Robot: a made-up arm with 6 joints.
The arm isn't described. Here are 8 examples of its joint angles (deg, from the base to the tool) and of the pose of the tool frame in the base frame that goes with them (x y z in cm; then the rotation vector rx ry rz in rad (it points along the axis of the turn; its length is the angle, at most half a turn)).
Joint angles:
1: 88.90 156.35 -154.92 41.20 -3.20 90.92
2: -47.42 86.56 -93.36 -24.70 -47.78 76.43
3: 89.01 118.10 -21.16 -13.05 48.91 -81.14
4: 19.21 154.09 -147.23 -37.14 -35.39 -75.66
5: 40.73 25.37 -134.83 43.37 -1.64 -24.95
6: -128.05 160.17 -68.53 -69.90 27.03 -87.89
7: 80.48 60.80 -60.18 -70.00 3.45 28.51
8: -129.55 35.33 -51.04 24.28 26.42 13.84
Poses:
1: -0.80 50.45 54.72 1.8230 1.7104 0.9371
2: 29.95 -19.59 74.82 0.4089 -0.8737 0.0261
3: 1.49 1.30 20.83 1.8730 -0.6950 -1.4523
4: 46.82 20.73 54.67 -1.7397 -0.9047 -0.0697
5: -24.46 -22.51 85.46 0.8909 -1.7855 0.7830
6: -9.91 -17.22 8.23 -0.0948 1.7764 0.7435
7: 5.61 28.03 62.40 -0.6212 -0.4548 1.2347
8: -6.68 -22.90 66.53 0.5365 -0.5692 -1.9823
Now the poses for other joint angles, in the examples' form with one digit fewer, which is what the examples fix.
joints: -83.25 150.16 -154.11 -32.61 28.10 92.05
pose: 11.3 -54.2 50.7 1.031 -0.649 -1.618
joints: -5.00 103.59 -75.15 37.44 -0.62 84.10
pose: 45.0 -1.3 48.5 2.124 0.190 -0.388
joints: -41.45 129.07 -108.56 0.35 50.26 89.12
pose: 39.4 -27.1 38.8 1.793 0.431 -1.346
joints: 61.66 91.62 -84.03 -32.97 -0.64 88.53
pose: 16.5 35.3 59.2 0.811 0.626 1.016
